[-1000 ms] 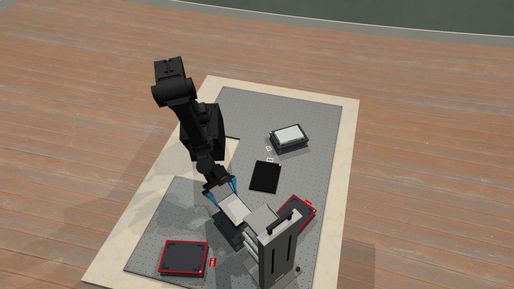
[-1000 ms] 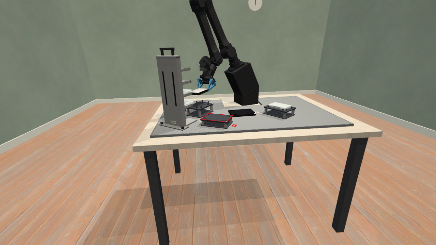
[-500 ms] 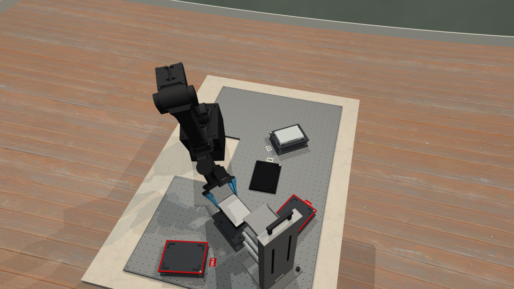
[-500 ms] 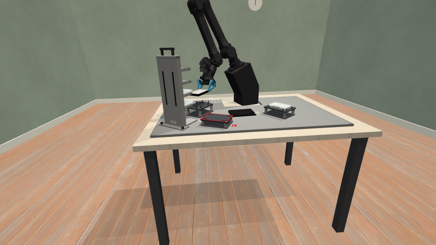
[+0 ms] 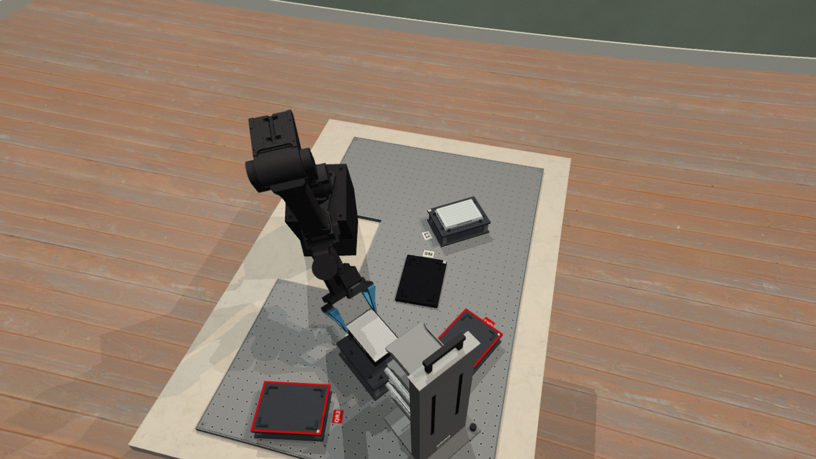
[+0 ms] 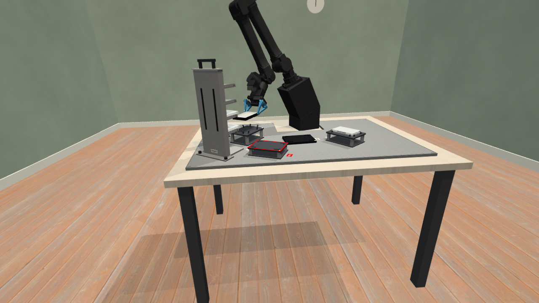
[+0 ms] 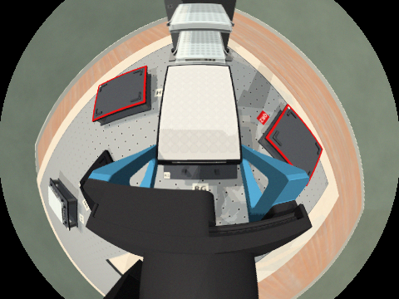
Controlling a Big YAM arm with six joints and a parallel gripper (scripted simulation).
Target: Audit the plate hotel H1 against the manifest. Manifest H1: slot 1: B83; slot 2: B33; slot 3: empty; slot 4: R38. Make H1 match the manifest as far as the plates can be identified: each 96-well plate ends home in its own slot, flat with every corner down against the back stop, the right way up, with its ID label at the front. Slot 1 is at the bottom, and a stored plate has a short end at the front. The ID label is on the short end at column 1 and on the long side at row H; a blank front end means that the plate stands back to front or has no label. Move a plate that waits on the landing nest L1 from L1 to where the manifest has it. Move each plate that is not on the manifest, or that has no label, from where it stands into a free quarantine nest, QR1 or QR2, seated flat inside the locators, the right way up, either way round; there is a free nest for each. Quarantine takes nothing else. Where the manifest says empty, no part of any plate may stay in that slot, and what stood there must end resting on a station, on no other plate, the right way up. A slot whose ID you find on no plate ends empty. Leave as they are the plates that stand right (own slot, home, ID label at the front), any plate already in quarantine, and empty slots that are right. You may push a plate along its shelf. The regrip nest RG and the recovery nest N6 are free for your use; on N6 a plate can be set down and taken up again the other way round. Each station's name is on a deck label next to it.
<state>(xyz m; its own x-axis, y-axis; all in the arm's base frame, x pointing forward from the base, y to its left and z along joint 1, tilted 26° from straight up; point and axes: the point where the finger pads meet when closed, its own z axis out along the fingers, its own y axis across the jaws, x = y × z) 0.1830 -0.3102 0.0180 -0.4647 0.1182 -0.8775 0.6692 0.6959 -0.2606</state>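
Right now my hand is 40 mm short of the regrip nest RG, 40 mm to the left of it and 90 mm above it. Round my hand: red-edged quarantine nest QR1: 260 mm ahead, 40 mm to the left, 110 mm below; H1 deck label: 190 mm ahead, 40 mm to the right, 150 mm below; red-edged quarantine nest QR2: 130 mm behind, 190 mm to the right, 110 mm below.
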